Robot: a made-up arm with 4 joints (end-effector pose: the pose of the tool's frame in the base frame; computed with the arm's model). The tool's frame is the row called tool. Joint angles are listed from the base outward.
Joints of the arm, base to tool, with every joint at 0 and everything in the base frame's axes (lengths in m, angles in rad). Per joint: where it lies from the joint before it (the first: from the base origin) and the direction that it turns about. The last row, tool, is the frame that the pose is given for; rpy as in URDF.
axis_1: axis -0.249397 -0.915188 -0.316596 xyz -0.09 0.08 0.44
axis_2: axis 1 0 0 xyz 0.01 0.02 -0.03
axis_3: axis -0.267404 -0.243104 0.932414 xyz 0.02 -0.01 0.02
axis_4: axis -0.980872 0.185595 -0.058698 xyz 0.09 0 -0.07
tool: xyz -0.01 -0.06 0.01 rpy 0 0 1.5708
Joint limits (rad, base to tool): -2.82..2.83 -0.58..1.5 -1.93..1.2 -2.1..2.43
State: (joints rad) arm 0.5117 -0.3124 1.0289 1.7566
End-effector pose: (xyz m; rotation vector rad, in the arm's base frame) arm 0.0076 0.1582 0.4242 -2.3800 1.3032 0.4338
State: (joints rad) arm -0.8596 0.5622 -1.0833 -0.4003
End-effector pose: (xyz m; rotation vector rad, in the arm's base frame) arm -0.1893 0.1045 0.3309 1.2785 0.2636 0.1409
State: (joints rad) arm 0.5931 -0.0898 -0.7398 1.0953
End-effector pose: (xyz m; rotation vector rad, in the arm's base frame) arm -0.0154 0.0095 0.4570 -0.3264 0.6602 0.4913
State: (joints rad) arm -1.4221 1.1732 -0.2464 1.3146
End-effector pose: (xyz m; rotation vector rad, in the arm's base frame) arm -0.1254 0.1390 0.3322 1.6650 1.2364 1.6917
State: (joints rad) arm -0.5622 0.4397 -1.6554 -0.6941
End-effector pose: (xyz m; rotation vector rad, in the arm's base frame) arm -0.1844 0.1283 0.3341 0.8652 -0.0827 -0.3876
